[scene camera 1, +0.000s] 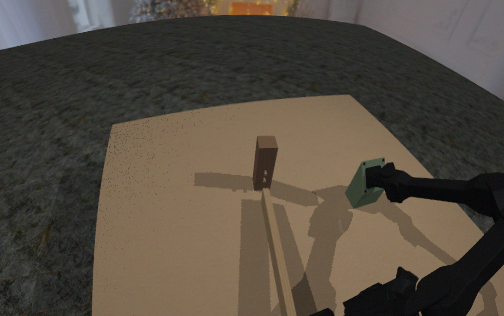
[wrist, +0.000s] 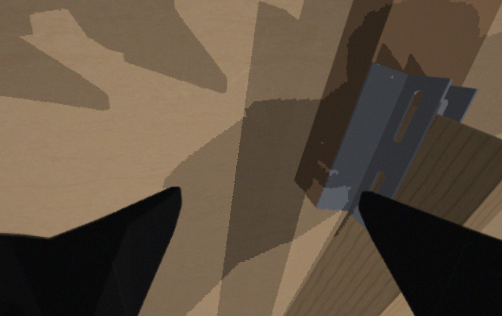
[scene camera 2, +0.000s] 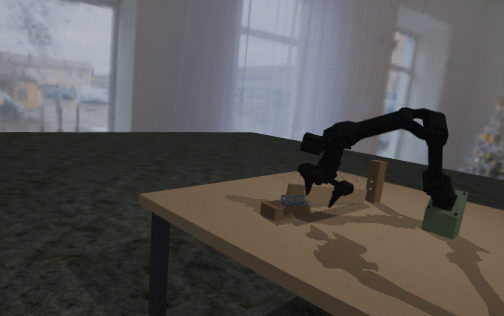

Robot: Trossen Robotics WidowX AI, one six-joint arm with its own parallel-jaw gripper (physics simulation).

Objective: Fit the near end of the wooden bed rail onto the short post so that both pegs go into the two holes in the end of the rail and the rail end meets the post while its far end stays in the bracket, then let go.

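Seen in the pictures: gripper, between the fingertips: (wrist: 271, 197) (scene camera 2: 317, 201); arm's base, origin of its link: (scene camera 1: 373, 176) (scene camera 2: 444, 200).
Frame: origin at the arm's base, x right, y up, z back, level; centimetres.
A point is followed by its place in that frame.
Note:
The short brown post (scene camera 1: 265, 162) @[z -32.4, x 11.3, y 1.4 cm] (scene camera 2: 378, 181) @[z -29.5, x 11.8, y -1.6 cm] stands upright; its pegs (scene camera 1: 265, 176) @[z -31.7, x 11.2, y -4.6 cm] show uncovered on the side facing the rail. The wooden bed rail (scene camera 1: 278, 250) @[z -35.8, x -12.8, y -3.0 cm] (scene camera 2: 350, 194) @[z -33.5, x -3.3, y -6.6 cm] (wrist: 345, 267) @[z -36.6, x -24.8, y -5.2 cm] runs from near the post's foot to the bracket; whether it touches the post is unclear. The grey slotted bracket (scene camera 2: 293, 200) @[z -38.1, x -34.7, y -5.7 cm] (wrist: 367, 130) sits at a brown block (scene camera 2: 272, 211) @[z -38.0, x -44.5, y -8.4 cm] (wrist: 430, 30) @[z -39.2, x -40.8, y -7.2 cm], with the rail's far end against its slotted plate. My gripper (scene camera 2: 319, 199) @[z -29.7, x -31.9, y -4.2 cm] (wrist: 271, 197) @[z -29.7, x -31.9, y -4.2 cm] is open and empty, pointing down near the bracket end. In the wrist view its right finger overlaps the rail and its left finger is over the table.
The green arm base (scene camera 1: 357, 192) @[z -4.6, x -0.9, y -5.3 cm] (scene camera 2: 441, 218) @[z 1.0, x -3.2, y -5.4 cm] stands to the right of the post. The arm arches over the table (scene camera 1: 160, 225) @[z -64.5, x 3.9, y -11.3 cm] (scene camera 2: 200, 207) @[z -58.1, x -58.8, y -11.3 cm]. Its dark links cover the lower right of scene camera 1. Arm and rail shadows fall across the table top.

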